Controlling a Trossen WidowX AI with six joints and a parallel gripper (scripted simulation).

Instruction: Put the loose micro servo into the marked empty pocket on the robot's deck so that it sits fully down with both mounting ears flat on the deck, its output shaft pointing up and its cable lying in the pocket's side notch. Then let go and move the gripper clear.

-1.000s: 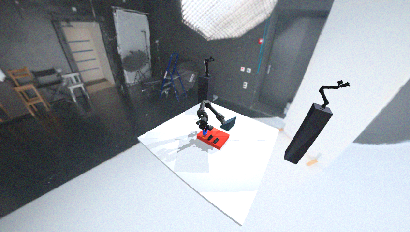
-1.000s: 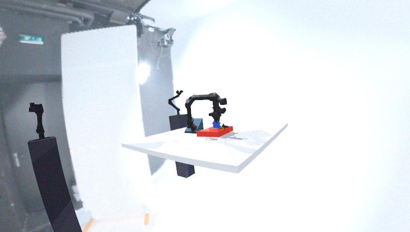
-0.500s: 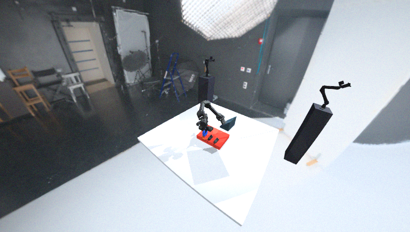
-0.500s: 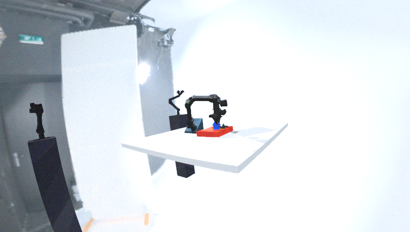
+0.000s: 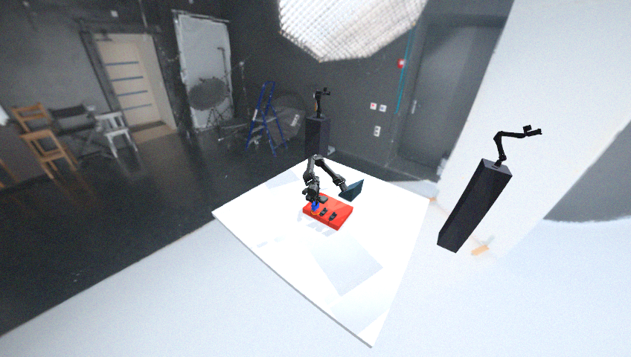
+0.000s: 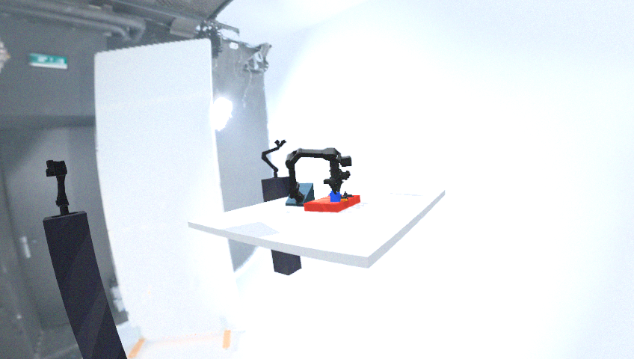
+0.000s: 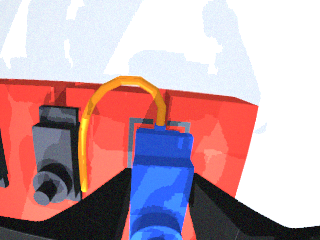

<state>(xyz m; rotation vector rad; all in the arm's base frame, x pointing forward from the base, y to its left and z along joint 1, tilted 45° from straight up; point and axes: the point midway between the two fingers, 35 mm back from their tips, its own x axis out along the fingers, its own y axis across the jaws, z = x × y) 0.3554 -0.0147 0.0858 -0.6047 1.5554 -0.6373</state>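
My gripper tip is now 13 cm past the red deck, 7 cm to the right of it and 7 cm above it.
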